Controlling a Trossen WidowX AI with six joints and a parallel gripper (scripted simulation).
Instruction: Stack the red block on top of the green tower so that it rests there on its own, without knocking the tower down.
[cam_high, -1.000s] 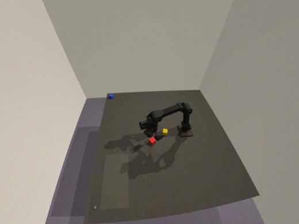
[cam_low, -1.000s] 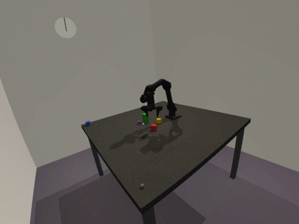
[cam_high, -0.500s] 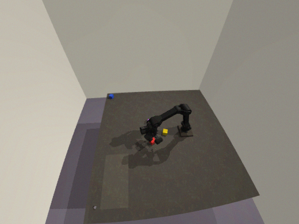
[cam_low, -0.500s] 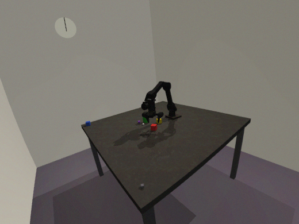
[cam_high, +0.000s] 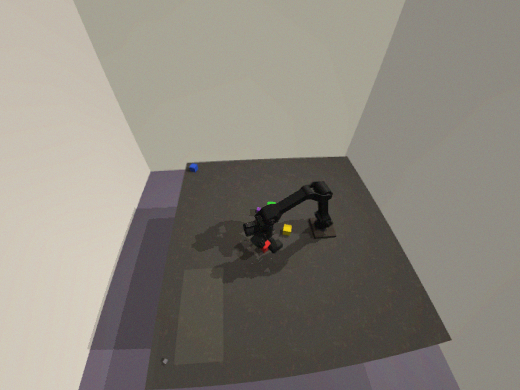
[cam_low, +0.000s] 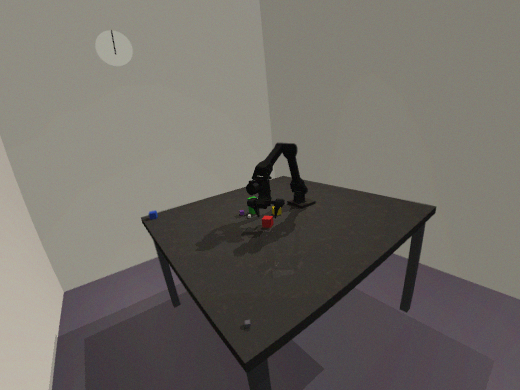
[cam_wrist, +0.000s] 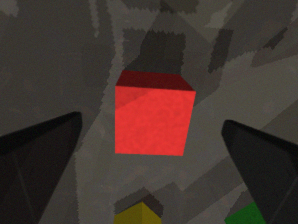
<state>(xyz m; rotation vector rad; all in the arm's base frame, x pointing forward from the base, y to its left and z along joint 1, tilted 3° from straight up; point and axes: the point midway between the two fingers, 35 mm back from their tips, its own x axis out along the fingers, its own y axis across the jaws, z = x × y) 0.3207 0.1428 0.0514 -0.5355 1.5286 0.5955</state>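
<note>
My gripper tip is now 2 cm above the red block. From my gripper tip the other things lie so: small purple cube (24 cm to the right, 4 cm ahead, 3 cm below); then small white cube (17 cm to the right, 4 cm below, 3 cm ahead); then yellow block (12 cm behind, 10 cm to the right, 3 cm below).
</note>
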